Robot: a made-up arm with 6 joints.
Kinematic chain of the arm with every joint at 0, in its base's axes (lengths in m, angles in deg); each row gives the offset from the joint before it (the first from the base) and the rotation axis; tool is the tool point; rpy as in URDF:
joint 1: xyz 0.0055 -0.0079 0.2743 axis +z
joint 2: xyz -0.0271 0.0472 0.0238 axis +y
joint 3: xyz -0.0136 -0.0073 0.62 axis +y
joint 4: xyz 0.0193 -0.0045 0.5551 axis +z
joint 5: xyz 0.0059 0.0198 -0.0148 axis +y
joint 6: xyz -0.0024 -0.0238 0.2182 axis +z
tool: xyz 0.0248 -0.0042 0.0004 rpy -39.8 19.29 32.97
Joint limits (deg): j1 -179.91..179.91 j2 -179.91..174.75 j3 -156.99..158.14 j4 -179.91..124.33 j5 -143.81..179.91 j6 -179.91..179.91
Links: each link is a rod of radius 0.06 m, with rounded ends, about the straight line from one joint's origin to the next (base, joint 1, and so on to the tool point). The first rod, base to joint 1, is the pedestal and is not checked.
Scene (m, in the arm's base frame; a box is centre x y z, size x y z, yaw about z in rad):
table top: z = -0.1
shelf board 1: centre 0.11 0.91 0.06 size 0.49 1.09 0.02 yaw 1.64
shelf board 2: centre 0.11 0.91 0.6 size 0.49 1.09 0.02 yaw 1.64
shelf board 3: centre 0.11 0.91 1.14 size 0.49 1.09 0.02 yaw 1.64
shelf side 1: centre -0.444 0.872 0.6 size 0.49 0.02 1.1 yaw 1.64
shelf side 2: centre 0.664 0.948 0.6 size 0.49 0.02 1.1 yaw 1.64
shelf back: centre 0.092 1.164 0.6 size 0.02 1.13 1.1 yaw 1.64
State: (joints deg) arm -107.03 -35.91 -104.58 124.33 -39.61 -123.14
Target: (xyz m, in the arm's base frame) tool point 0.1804 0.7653 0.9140
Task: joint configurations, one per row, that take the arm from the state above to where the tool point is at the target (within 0.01 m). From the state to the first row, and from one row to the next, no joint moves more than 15 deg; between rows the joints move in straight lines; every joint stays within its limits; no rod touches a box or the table.
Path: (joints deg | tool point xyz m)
1: -112.21 -28.35 -115.86 123.36 -39.93 -123.28 | 0.2508 0.7967 0.3435
2: -117.39 -20.78 -127.15 122.40 -40.25 -123.42 | 0.2704 0.6761 0.3475
3: -122.57 -13.22 -138.43 121.43 -40.58 -123.56 | 0.2673 0.5542 0.3438
4: -127.75 -5.65 -149.71 120.47 -40.90 -123.70 | 0.2422 0.4356 0.3324
5: -127.24 4.30 -140.34 121.44 -43.53 -123.74 | 0.2721 0.4892 0.5083
6: -126.74 14.25 -130.98 122.41 -46.17 -123.77 | 0.2604 0.4879 0.7109
7: -126.23 24.20 -121.61 123.38 -48.80 -123.81 | 0.2040 0.4247 0.9140
8: -117.64 9.54 -108.68 123.85 -47.13 -123.63 | 0.2143 0.5879 0.9342
9: -109.06 -5.12 -95.75 124.33 -45.46 -123.44 | 0.1805 0.7653 0.9140

